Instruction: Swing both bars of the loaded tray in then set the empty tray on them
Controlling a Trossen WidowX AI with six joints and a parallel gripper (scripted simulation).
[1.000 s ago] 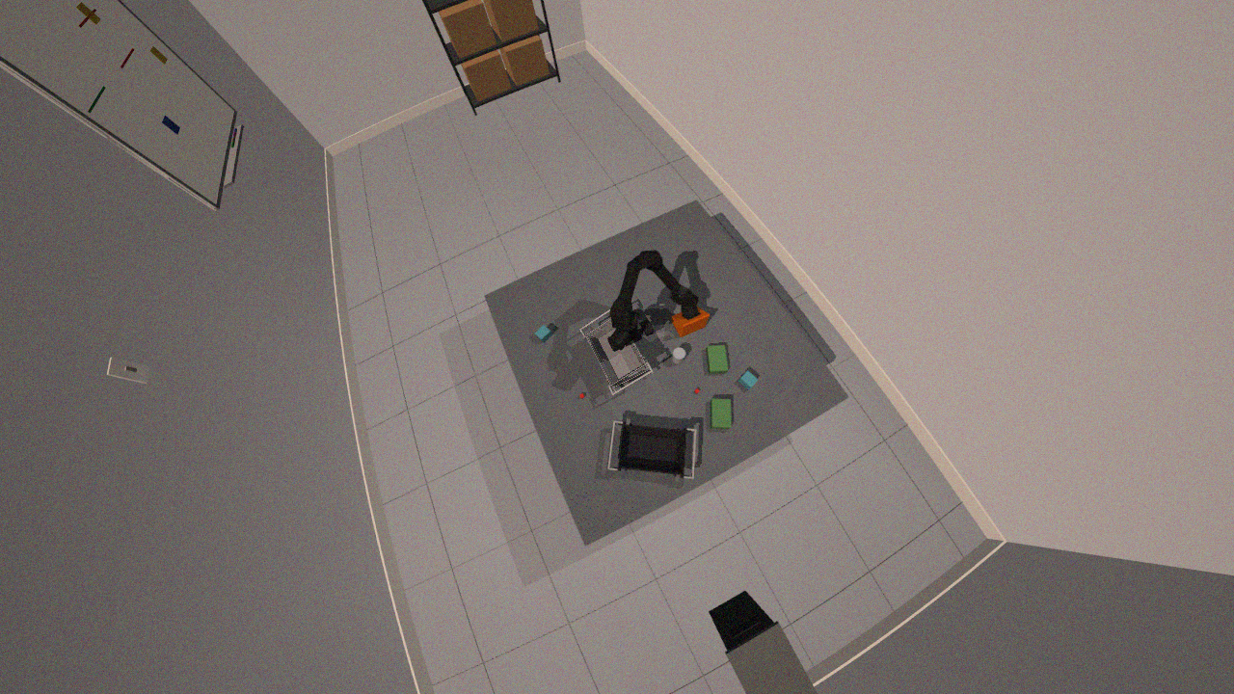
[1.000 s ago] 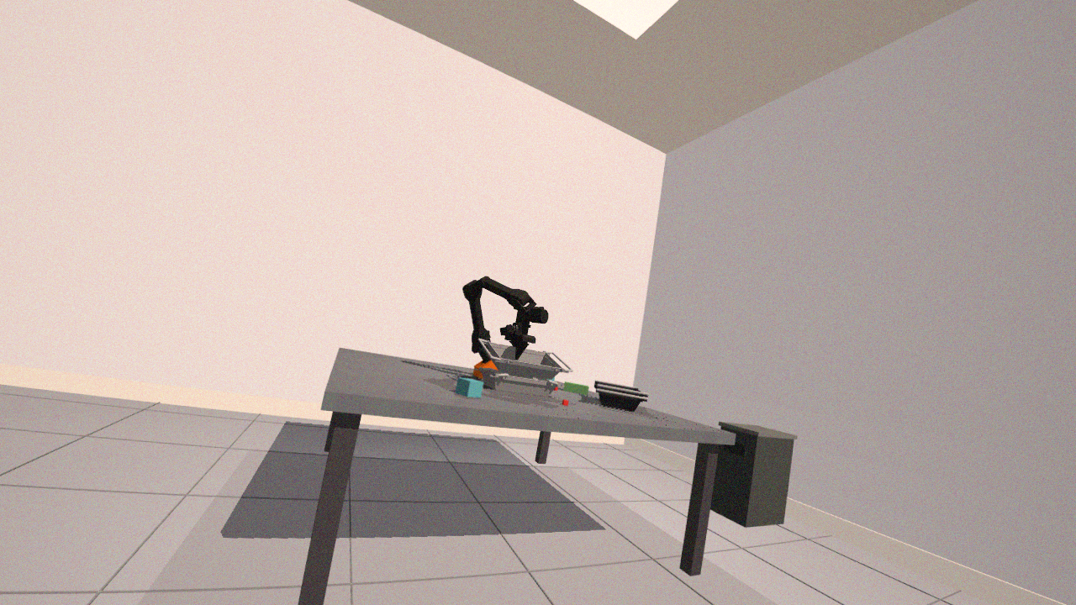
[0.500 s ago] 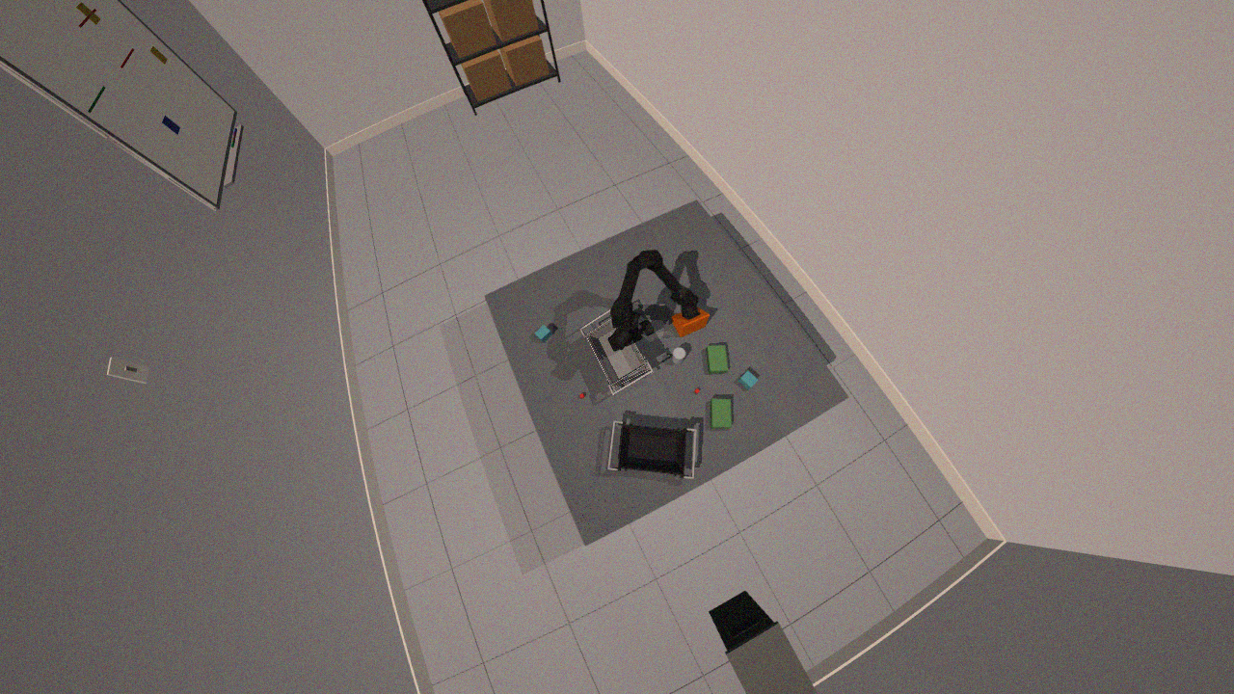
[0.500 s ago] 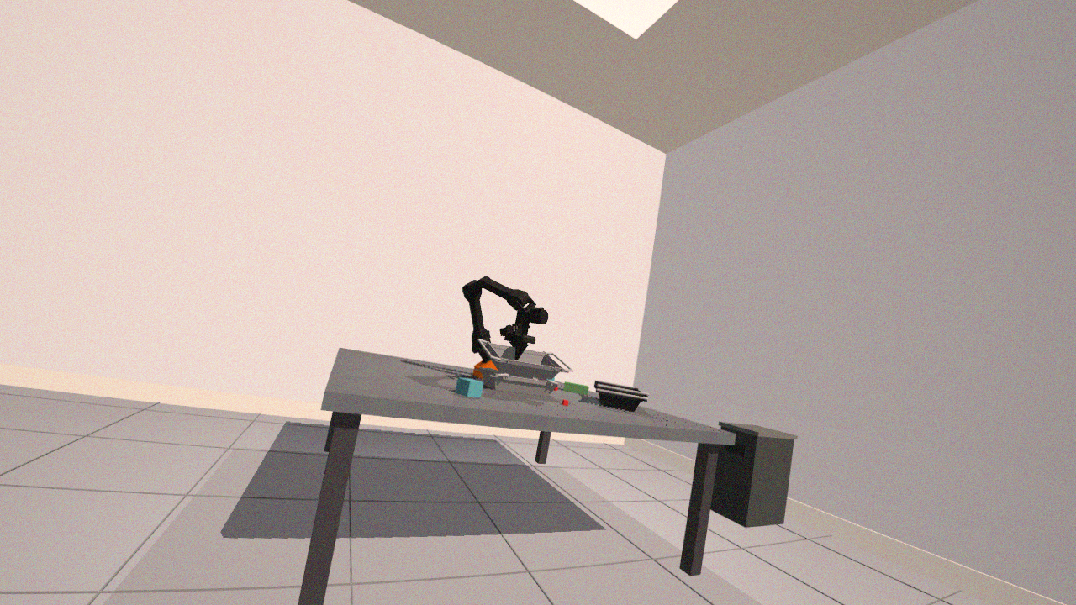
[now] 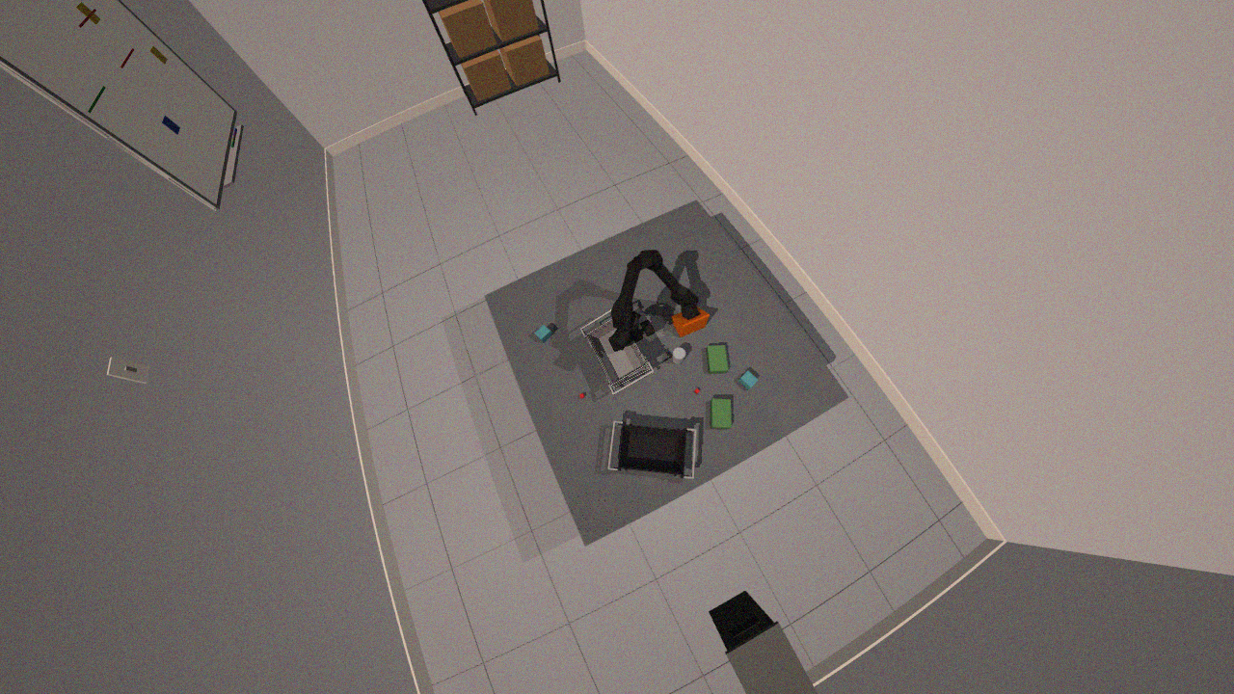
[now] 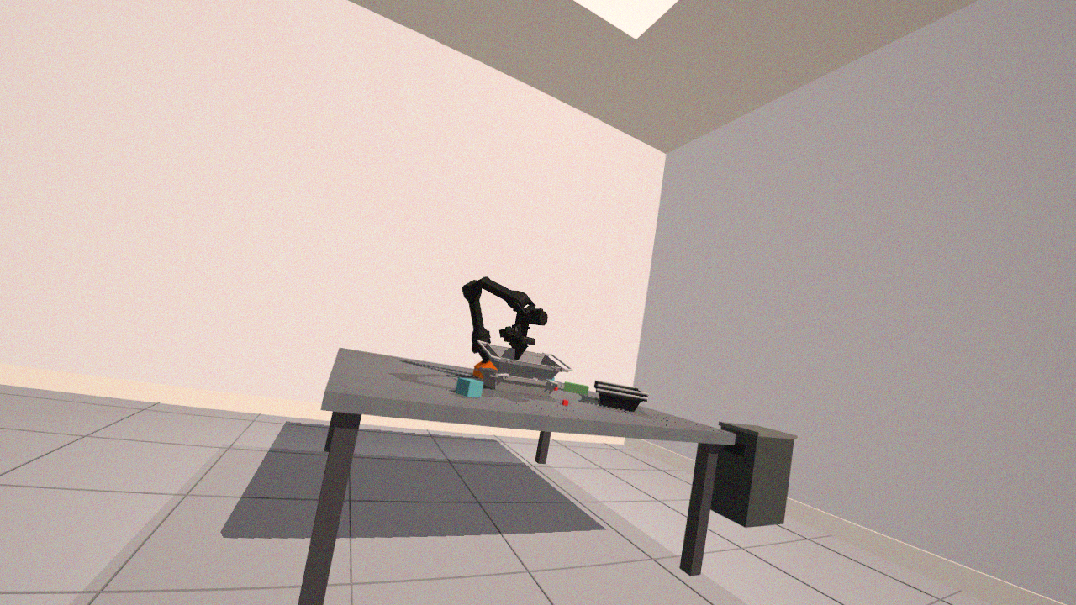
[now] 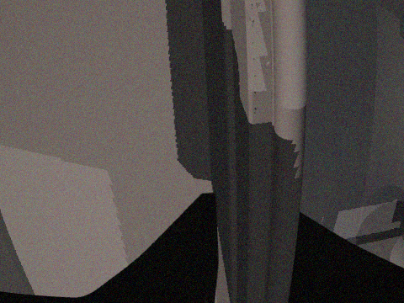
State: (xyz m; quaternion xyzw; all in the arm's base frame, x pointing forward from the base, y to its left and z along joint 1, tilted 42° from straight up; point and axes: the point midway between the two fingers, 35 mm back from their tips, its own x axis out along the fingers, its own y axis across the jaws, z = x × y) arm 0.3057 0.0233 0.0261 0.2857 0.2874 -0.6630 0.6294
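Now: gripper tip 80 mm short of the grey tray and 20 mm below it.
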